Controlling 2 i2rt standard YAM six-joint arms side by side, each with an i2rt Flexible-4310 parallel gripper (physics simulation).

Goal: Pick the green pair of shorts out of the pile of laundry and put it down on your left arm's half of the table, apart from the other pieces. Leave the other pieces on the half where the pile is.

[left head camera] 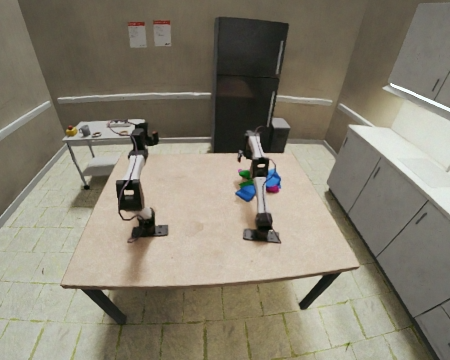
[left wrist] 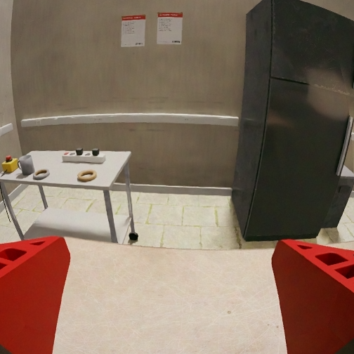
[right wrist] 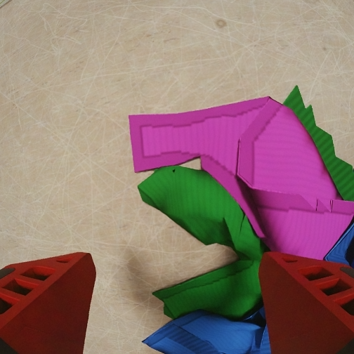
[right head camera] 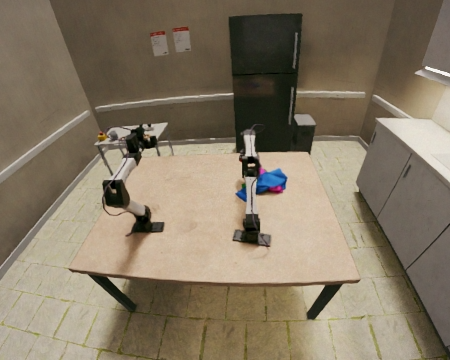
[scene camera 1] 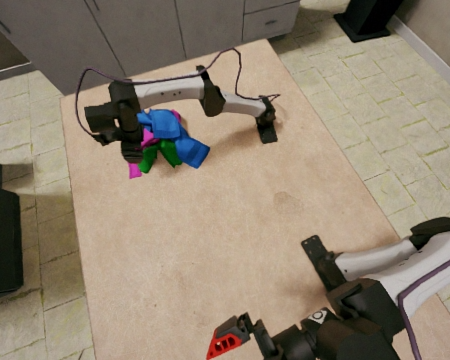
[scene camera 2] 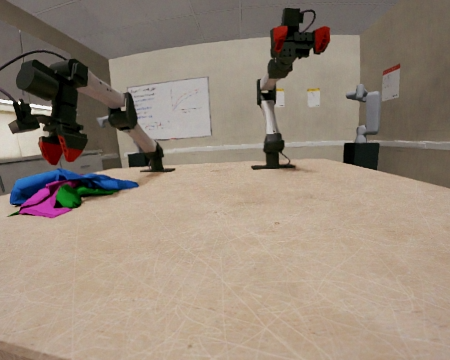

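Note:
The green shorts (right wrist: pixel 200 205) (scene camera 1: pixel 169 151) (scene camera 2: pixel 69 196) lie in the pile, partly under a magenta piece (right wrist: pixel 290 145) (scene camera 2: pixel 46 200) and blue cloth (right wrist: pixel 210 332) (scene camera 1: pixel 165 123) (scene camera 2: pixel 37 185). Two green flaps stick out on the side toward the table's middle, and a green edge shows past the magenta piece in the right wrist view. My right gripper (right wrist: pixel 176 265) (scene camera 2: pixel 61 156) is open and points down, a little above the pile, with nothing between its fingers. My left gripper (left wrist: pixel 170 253) (scene camera 2: pixel 301 40) is open and empty, raised high and level over the left arm's half.
The wooden table (left head camera: pixel 200 260) (scene camera 1: pixel 200 240) bears both arm bases and the pile, which lies beyond the right arm's base in the head views. A grey side table (left wrist: pixel 112 167) with a mug and rings and a dark fridge (left head camera: pixel 250 75) stand beyond the far edge.

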